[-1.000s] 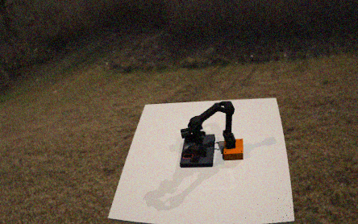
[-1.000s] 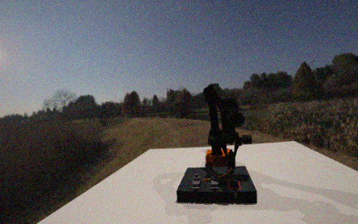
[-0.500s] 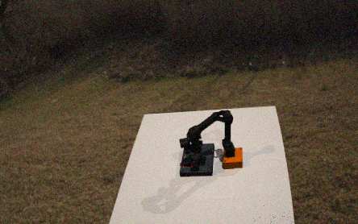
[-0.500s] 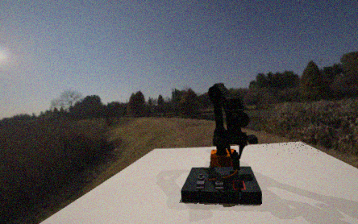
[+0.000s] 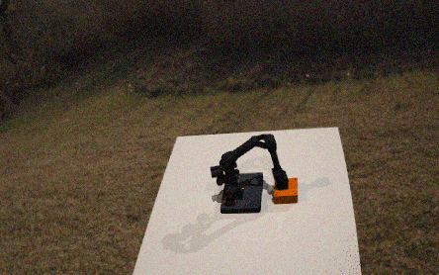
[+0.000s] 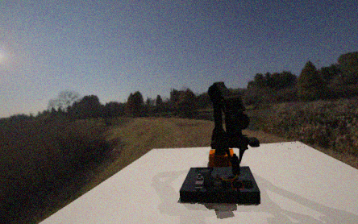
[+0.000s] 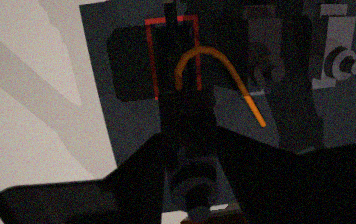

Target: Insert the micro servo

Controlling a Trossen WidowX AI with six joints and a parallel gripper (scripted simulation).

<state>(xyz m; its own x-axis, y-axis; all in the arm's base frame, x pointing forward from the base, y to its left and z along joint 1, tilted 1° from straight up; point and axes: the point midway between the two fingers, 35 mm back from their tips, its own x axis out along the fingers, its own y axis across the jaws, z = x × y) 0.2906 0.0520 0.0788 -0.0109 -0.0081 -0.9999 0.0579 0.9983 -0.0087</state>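
Right now the dark deck is 10 cm below my gripper tip, 7 cm to the right of it and 7 cm behind it.
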